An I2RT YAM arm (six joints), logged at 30 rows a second.
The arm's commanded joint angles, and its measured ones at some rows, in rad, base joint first. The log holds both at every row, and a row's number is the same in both.
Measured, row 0:
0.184, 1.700, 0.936, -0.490, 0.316, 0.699
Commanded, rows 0 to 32:
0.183, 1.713, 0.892, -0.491, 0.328, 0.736
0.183, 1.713, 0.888, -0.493, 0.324, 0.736
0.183, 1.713, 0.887, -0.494, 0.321, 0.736
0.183, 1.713, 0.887, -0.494, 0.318, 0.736
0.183, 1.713, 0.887, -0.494, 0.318, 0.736
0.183, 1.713, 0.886, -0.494, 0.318, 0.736
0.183, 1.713, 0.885, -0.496, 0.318, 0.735
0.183, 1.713, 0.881, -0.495, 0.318, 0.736
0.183, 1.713, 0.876, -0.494, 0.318, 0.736
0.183, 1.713, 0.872, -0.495, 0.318, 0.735
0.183, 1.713, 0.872, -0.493, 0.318, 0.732
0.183, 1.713, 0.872, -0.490, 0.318, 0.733
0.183, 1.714, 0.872, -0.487, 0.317, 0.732
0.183, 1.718, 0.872, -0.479, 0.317, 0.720
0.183, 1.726, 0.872, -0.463, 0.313, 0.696
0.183, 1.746, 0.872, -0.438, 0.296, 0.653
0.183, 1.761, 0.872, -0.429, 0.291, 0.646
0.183, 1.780, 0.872, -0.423, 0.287, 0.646
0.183, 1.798, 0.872, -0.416, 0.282, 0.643
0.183, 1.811, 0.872, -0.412, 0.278, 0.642
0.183, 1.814, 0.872, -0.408, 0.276, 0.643
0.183, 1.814, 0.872, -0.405, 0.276, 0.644
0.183, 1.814, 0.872, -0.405, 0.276, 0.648
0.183, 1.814, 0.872, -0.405, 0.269, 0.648
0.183, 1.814, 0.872, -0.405, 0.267, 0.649
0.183, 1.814, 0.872, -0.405, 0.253, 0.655
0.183, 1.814, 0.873, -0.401, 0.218, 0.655
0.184, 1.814, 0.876, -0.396, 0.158, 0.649
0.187, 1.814, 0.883, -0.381, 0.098, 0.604
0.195, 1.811, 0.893, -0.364, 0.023, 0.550
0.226, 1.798, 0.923, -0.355, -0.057, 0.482
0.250, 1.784, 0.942, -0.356, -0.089, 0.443
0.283, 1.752, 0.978, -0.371, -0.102, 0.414
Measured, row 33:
0.224, 1.764, 0.918, -0.357, 0.041, 0.522
